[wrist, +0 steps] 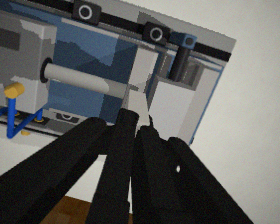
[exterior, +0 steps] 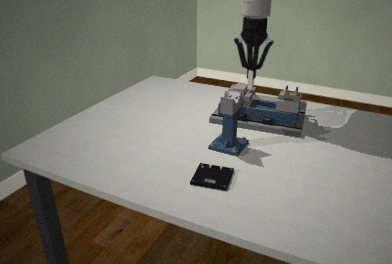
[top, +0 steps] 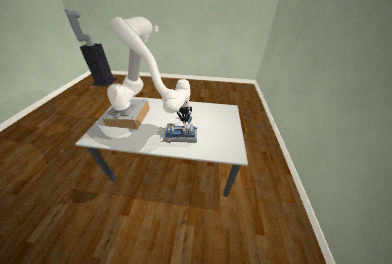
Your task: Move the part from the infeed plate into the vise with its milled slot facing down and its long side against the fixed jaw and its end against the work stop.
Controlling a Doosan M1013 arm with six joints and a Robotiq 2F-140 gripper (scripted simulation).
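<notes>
My gripper is now 30 mm short of the part and 50 mm above it. Also, from my hand: cylinder rod: 50 mm behind, 10 mm to the right, 60 mm below; then fixed jaw: 60 mm ahead, 10 mm to the left, 60 mm below; then work stop: 30 mm ahead, 50 mm to the left, 50 mm below.
</notes>
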